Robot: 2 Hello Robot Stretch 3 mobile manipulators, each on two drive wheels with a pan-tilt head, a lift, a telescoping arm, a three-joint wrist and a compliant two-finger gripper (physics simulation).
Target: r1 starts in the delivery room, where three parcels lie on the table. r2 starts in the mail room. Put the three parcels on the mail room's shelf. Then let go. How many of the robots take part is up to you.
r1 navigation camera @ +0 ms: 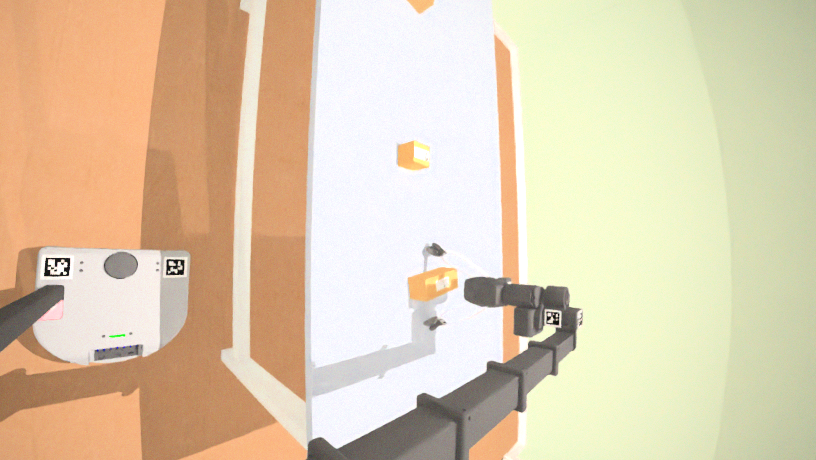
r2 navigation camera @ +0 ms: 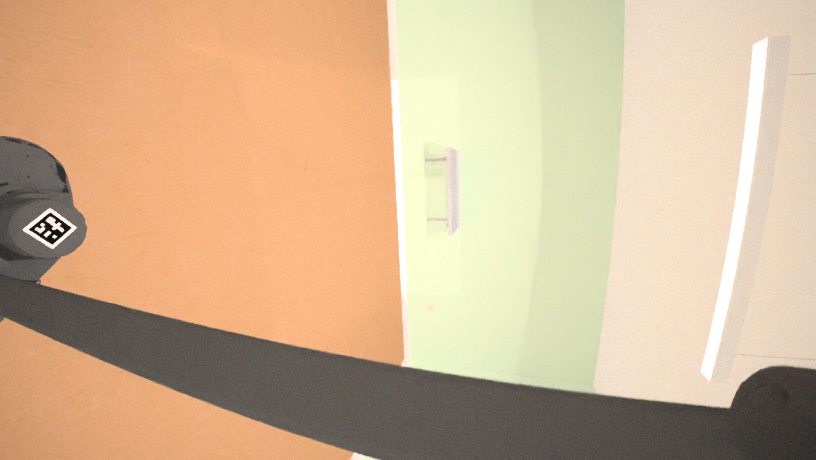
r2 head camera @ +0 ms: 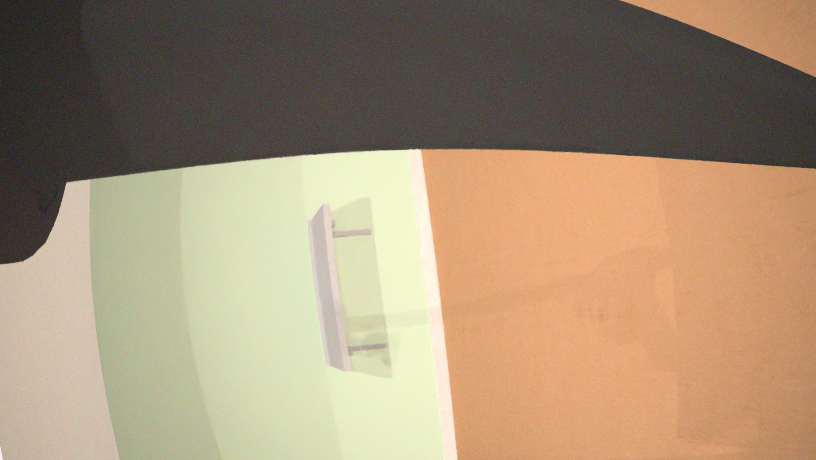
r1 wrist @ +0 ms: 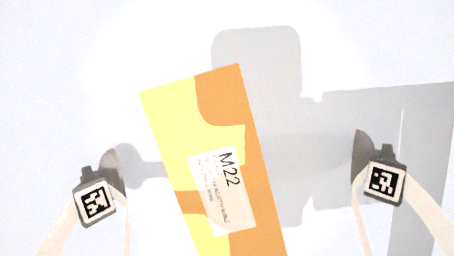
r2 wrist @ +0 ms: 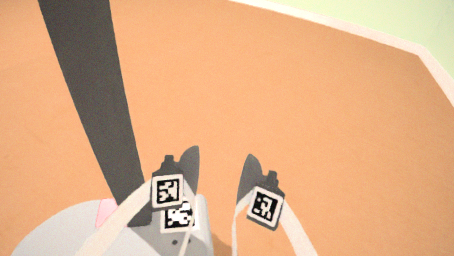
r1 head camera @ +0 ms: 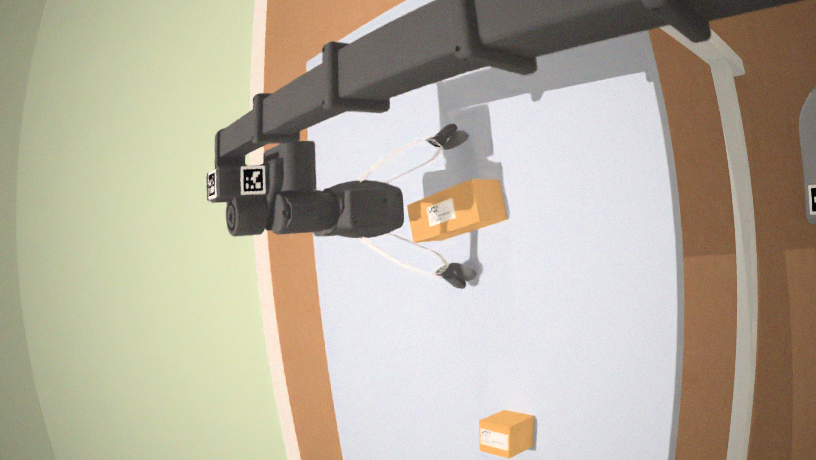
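Observation:
The M22 parcel (r1 head camera: 492,200) (r1 navigation camera: 421,288) (r1 wrist: 265,214), an orange box with a white label, lies slightly turned on the pale table (r1 head camera: 577,297) (r1 navigation camera: 365,200) (r1 wrist: 45,45). My r1 gripper (r1 head camera: 454,206) (r1 navigation camera: 435,286) (r1 wrist: 236,164) is wide open, one finger on each side of this parcel, apart from it; the exact finger height is unclear. A smaller parcel (r1 head camera: 520,435) (r1 navigation camera: 412,156) lies farther along the table. Part of the third parcel (r1 navigation camera: 421,4) shows at the top edge. My r2 gripper (r2 wrist: 220,167) is open and empty over the floor. The grey shelf (r2 head camera: 328,291) (r2 navigation camera: 453,191) hangs on the green wall.
The r1 base (r1 navigation camera: 114,302) stands beside the table's long side, and the r1 arm (r1 head camera: 400,68) (r1 navigation camera: 485,388) (r1 navigation camera: 400,440) reaches across it. A green wall (r1 head camera: 142,228) (r1 navigation camera: 617,171) runs behind the table. The r2 arm (r2 head camera: 400,85) (r2 navigation camera: 285,382) (r2 wrist: 95,100) crosses the r2 views.

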